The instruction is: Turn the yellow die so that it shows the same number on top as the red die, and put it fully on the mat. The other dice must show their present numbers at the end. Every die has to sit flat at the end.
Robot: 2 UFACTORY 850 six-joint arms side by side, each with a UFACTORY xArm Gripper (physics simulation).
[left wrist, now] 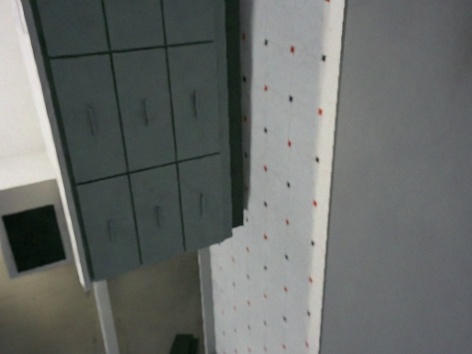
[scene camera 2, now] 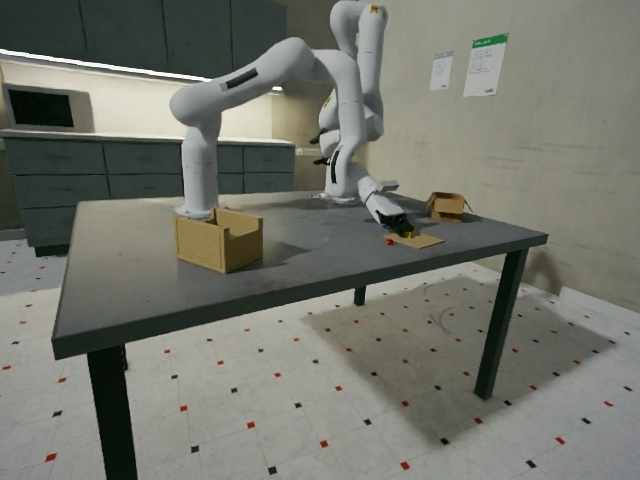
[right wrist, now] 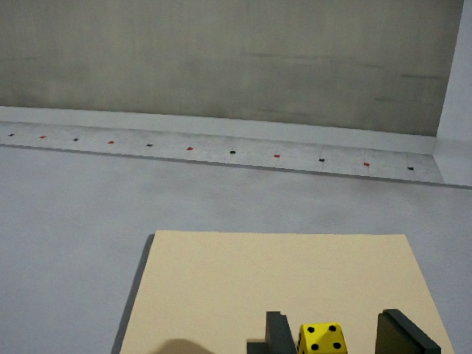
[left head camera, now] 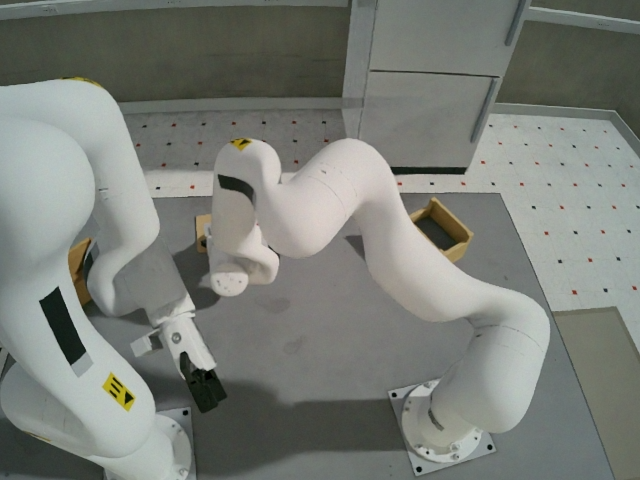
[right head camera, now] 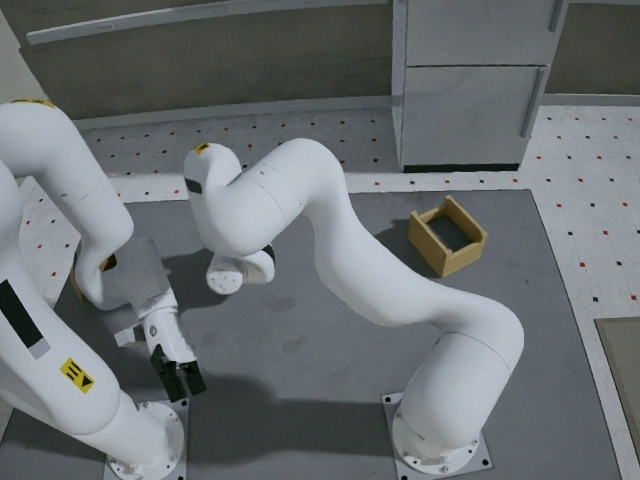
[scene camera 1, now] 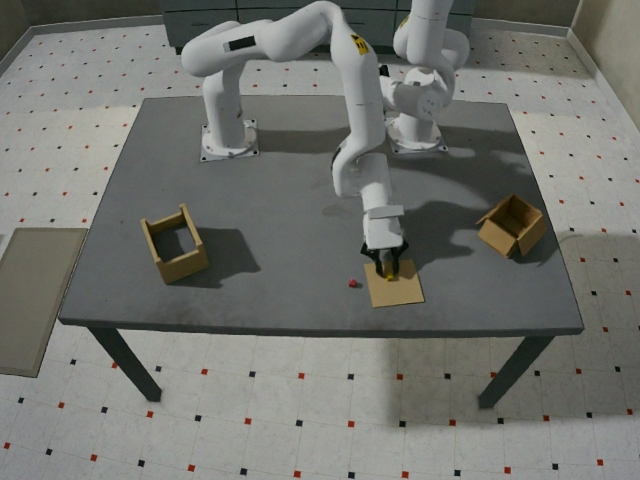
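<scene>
The yellow die [scene camera 1: 389, 277] [scene camera 2: 409, 234] [right wrist: 322, 338] is on the tan mat [left head camera: 200, 243] [scene camera 1: 398, 297] [scene camera 2: 430, 241] [right wrist: 225, 270]; the face seen in the right wrist view has four black pips. My right gripper [scene camera 1: 387, 273] [right wrist: 334, 320] is open, its fingers on either side of the die with gaps. The red die [scene camera 1: 352, 283] [scene camera 2: 389, 241] is on the table beside the mat; its pips are too small to read. A blue die [scene camera 2: 385, 226] is partly hidden by the right gripper. My left gripper [left head camera: 213, 401] [right head camera: 188, 393] is open and empty, high near its own base.
A wooden open-topped box [right head camera: 429, 250] [scene camera 1: 186, 266] [scene camera 2: 199, 245] stands on the table, at the left in both scene views. A cardboard box with open flaps [scene camera 1: 496, 237] [scene camera 2: 447, 203] stands right of the mat there. My right arm covers much of the mat area in both head views.
</scene>
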